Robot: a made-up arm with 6 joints.
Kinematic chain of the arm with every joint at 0, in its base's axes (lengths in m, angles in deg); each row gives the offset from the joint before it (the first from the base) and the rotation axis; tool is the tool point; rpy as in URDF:
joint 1: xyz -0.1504 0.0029 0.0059 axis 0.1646 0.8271 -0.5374
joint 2: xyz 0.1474 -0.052 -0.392 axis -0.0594 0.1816 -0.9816
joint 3: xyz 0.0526 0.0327 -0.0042 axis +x
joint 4: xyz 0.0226 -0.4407 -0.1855 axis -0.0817 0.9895 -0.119
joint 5: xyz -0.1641 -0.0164 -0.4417 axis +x
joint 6: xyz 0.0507 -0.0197 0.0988 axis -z
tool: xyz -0.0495 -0.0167 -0.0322 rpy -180 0 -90
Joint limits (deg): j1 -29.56..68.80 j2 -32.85..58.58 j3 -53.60..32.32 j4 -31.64..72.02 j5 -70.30..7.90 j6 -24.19..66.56
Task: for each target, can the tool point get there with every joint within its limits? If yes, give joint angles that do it. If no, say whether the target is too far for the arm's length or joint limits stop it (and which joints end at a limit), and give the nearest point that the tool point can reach.
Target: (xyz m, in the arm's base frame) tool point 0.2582 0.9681 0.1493
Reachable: no: joint limits stop it (at a limit: joint 1, joint 2, joint 3, joint 4, joint 5) | nearest point -0.3073 0.2498 0.1751 | short by 0.915 m
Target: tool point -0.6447 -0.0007 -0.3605
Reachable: yes | joints 15.29 47.87 -9.45 63.84 -11.53 55.77
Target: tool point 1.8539 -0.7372 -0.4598
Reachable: no: too far | nearest point 0.8597 -0.3107 -0.3683 | short by 1.086 m
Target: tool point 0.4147 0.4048 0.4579
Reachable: no: joint limits stop it (at a limit: joint 1, joint 2, joint 3, joint 4, joint 5) | nearest point -0.2497 0.1426 0.2404 | short by 0.747 m
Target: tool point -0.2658 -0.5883 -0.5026
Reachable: yes | joints -3.05 3.51 -32.46 35.08 -13.73 55.17
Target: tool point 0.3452 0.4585 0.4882
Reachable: no: joint limits stop it (at a limit: joint 1, joint 2, joint 3, joint 4, joint 5) | nearest point -0.2499 0.1420 0.2416 | short by 0.718 m
